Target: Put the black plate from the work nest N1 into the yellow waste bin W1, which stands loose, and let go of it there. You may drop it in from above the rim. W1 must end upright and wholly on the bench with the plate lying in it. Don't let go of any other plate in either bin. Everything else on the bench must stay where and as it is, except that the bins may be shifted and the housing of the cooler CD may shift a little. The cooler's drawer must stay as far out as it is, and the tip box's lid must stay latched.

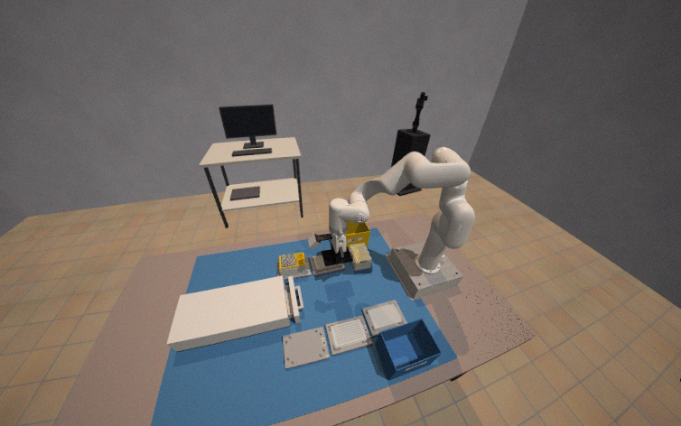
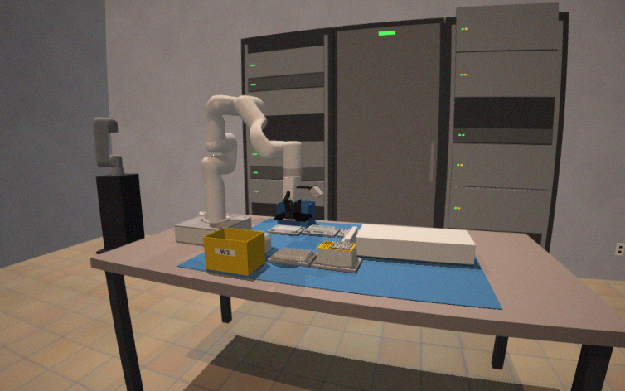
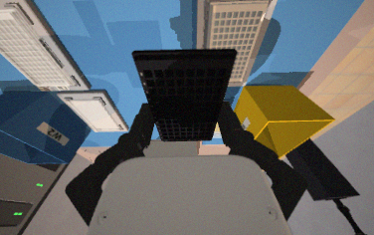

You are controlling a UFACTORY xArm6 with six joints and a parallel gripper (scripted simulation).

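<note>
The yellow waste bin W1 is 180 mm behind my hand, 180 mm to the right of it and 120 mm below it. Also, from my hand: drawer (350 mm ahead, 40 mm to the left, 140 mm below); yellow tip box (180 mm ahead, 130 mm to the right, 100 mm below); black plate (10 mm below).
</note>
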